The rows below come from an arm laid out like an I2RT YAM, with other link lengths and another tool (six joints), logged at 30 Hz.
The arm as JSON. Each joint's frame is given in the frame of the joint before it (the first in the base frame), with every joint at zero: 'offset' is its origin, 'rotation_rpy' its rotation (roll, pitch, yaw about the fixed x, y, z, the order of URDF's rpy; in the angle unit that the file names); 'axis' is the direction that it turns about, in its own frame. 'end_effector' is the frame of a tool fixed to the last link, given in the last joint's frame.
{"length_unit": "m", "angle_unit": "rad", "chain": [
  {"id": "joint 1", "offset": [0.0, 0.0, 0.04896], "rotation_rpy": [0.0, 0.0, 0.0], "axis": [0.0, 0.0, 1.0]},
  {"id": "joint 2", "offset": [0.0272, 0.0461, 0.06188], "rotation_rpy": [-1.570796, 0.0, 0.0], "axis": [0.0, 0.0, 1.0]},
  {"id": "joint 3", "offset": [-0.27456, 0.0, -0.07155], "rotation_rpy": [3.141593, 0.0, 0.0], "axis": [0.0, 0.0, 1.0]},
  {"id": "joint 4", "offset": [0.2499, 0.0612, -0.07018], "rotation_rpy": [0.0, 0.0, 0.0], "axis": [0.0, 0.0, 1.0]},
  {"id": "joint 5", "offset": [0.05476, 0.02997, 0.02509], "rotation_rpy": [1.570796, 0.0, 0.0], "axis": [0.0, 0.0, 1.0]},
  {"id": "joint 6", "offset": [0.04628, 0.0, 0.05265], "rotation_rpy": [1.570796, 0.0, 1.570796], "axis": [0.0, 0.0, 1.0]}
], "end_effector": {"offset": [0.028, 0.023, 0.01], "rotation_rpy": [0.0, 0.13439, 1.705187]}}
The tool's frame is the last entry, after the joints.
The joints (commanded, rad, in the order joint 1, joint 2, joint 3, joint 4, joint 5, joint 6), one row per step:
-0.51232, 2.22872, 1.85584, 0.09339, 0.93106, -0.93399
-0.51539, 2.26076, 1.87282, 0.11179, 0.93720, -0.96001
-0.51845, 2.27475, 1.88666, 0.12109, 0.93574, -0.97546
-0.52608, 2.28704, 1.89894, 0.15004, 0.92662, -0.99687
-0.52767, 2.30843, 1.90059, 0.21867, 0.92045, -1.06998
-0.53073, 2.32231, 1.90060, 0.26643, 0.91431, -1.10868
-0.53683, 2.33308, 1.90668, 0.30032, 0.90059, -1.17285
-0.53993, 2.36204, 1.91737, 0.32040, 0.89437, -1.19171
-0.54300, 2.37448, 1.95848, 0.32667, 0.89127, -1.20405
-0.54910, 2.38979, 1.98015, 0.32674, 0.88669, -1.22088
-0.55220, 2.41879, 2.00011, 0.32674, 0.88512, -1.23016
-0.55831, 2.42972, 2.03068, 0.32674, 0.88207, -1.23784
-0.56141, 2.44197, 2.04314, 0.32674, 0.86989, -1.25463
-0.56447, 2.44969, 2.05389, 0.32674, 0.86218, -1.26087
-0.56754, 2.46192, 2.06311, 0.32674, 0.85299, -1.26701
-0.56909, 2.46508, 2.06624, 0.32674, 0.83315, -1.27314
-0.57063, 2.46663, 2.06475, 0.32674, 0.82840, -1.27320
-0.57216, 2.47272, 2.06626, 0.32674, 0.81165, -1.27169
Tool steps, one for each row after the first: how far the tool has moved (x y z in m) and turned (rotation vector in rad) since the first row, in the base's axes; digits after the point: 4 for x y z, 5 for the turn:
0.0048, -0.0044, -0.0082, -0.00578, 0.02345, -0.00473
0.0070, -0.0073, -0.0098, -0.01150, 0.03047, -0.00398
0.0086, -0.0125, -0.0098, -0.02618, 0.02525, 0.00017
0.0139, -0.0159, -0.0137, -0.05771, 0.05424, 0.01393
0.0165, -0.0189, -0.0166, -0.07853, 0.06262, 0.02063
0.0187, -0.0231, -0.0162, -0.09971, 0.09964, 0.03445
0.0226, -0.0270, -0.0258, -0.10238, 0.11614, 0.03969
0.0257, -0.0306, -0.0184, -0.12210, 0.09860, 0.03848
0.0271, -0.0351, -0.0189, -0.12711, 0.10969, 0.03827
0.0305, -0.0390, -0.0274, -0.12313, 0.12647, 0.03852
0.0314, -0.0434, -0.0232, -0.13424, 0.11766, 0.03459
0.0333, -0.0462, -0.0252, -0.13616, 0.13298, 0.04537
0.0342, -0.0486, -0.0257, -0.13845, 0.13601, 0.05036
0.0355, -0.0512, -0.0292, -0.13742, 0.14379, 0.05739
0.0367, -0.0526, -0.0298, -0.13837, 0.14781, 0.07624
0.0366, -0.0535, -0.0311, -0.13660, 0.14994, 0.07974
0.0377, -0.0549, -0.0340, -0.13385, 0.15042, 0.09518

